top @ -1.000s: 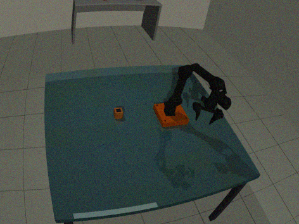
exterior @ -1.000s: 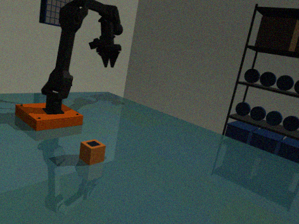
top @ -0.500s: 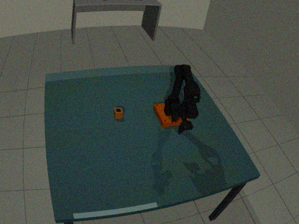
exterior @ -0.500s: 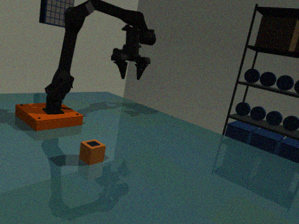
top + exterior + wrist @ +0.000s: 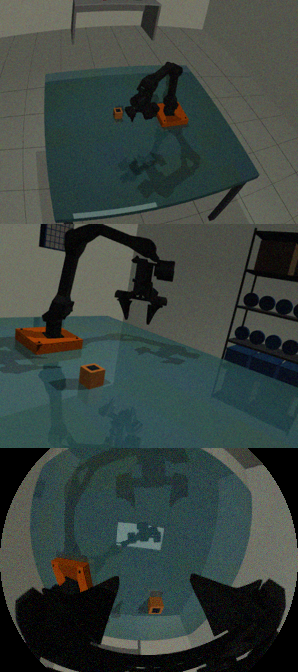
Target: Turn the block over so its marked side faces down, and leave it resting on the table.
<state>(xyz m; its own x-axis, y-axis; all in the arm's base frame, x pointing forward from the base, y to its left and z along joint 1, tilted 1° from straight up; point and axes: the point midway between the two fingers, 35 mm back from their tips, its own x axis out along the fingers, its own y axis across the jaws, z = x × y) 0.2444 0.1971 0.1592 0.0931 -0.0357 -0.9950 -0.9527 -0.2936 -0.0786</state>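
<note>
Right now my gripper tip is 90 mm short of the orange block, 210 mm to the left of it and 120 mm above it.
</note>
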